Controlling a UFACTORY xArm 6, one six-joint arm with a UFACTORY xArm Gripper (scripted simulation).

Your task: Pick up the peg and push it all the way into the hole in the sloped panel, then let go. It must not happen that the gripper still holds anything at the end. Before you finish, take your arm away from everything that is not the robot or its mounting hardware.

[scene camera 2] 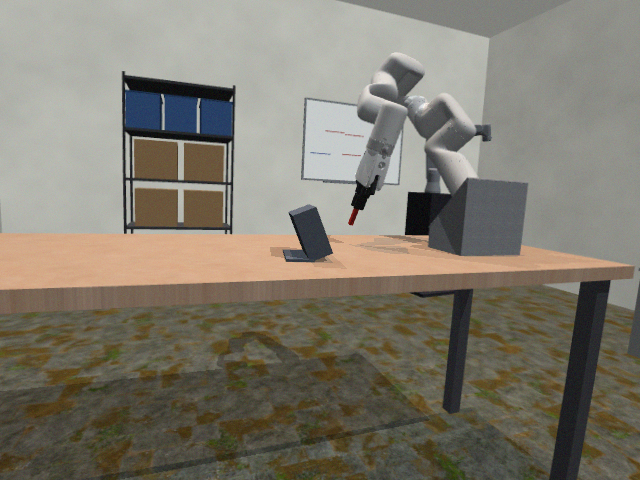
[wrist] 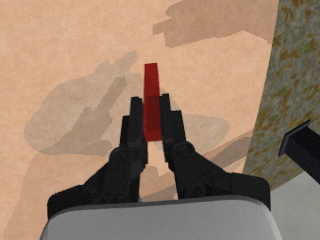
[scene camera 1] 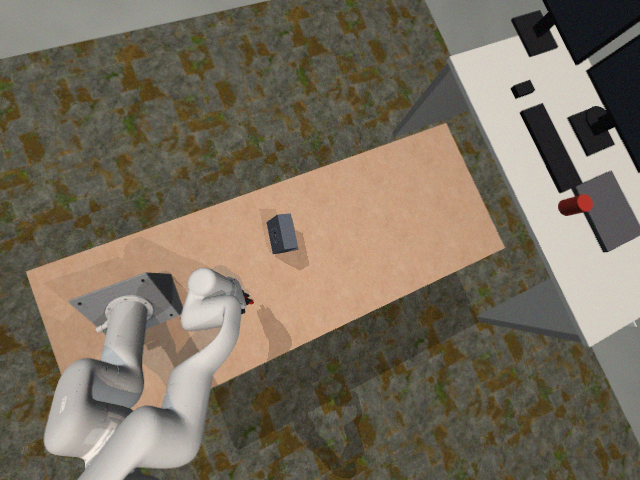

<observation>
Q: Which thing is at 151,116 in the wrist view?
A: A red peg.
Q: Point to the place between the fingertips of my gripper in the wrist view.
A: At 152,109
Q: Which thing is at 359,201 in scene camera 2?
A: My gripper.
</observation>
